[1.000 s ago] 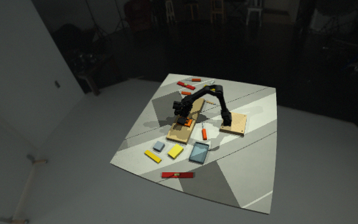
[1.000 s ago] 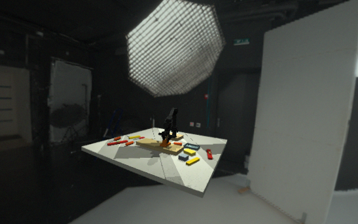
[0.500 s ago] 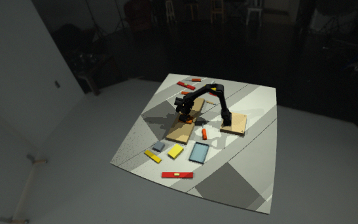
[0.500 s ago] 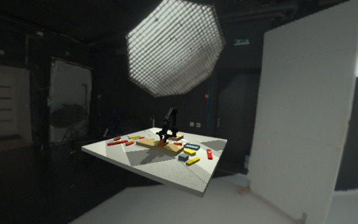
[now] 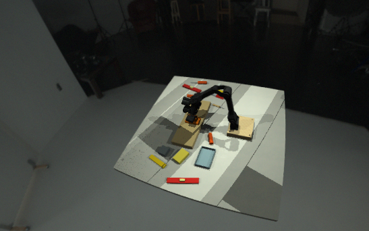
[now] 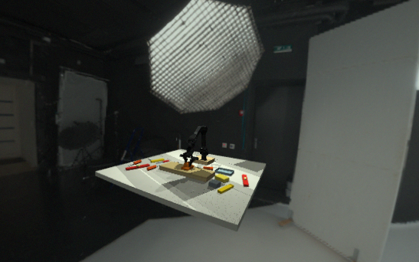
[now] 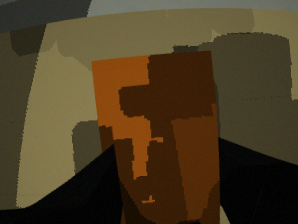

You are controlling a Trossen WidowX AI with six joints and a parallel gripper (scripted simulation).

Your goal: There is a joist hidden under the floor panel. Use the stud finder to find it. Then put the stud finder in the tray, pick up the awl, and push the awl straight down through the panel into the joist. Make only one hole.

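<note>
Now: gripper tip 17 cm past the blue-grey tray, 32 cm to the right of it and 5 cm above it. From my gripper tip the other things lie so: stud finder (2 cm behind, 2 cm above); then yellow block (1 cm ahead, 34 cm to the left, 5 cm below); then awl (22 cm behind, 23 cm to the right, 6 cm below).
</note>
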